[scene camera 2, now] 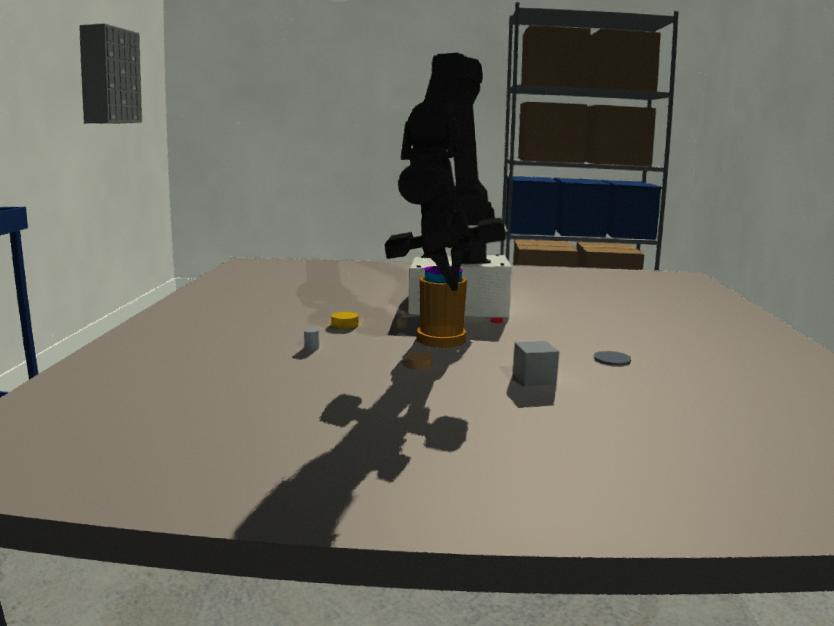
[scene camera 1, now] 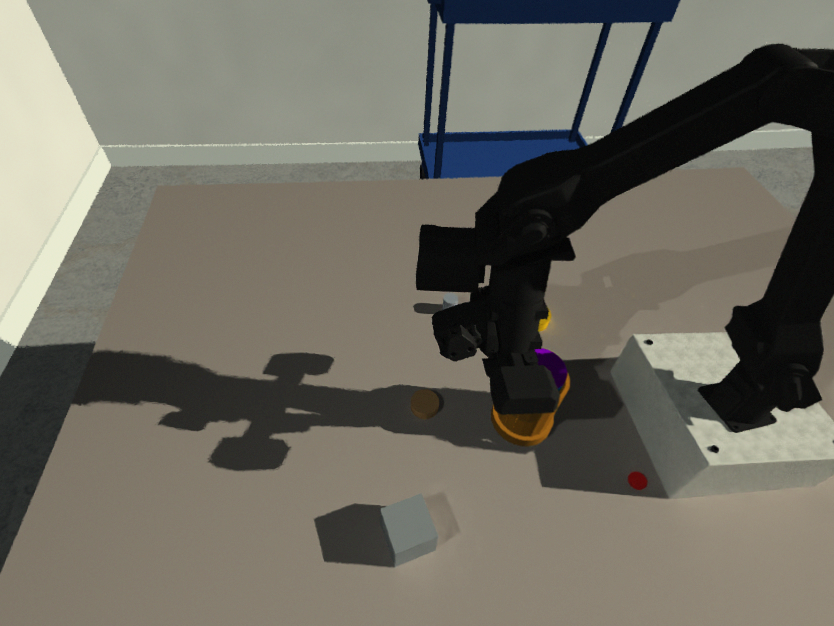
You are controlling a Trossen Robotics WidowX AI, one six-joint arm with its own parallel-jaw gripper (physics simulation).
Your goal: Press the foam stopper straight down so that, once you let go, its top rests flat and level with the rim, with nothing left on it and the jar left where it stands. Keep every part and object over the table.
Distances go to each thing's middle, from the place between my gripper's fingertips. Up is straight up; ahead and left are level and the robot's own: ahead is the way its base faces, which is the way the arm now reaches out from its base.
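Labels:
Picture the orange ribbed jar (scene camera 2: 442, 310), with my gripper 10 mm to the left of it, 50 mm past it and 40 mm above it. There's a grey cube (scene camera 1: 408, 528) too, 100 mm to the left of my hand, 140 mm ahead of it and 70 mm below it. Going by their middles, the orange ribbed jar is the nearest to my gripper of the things named here.

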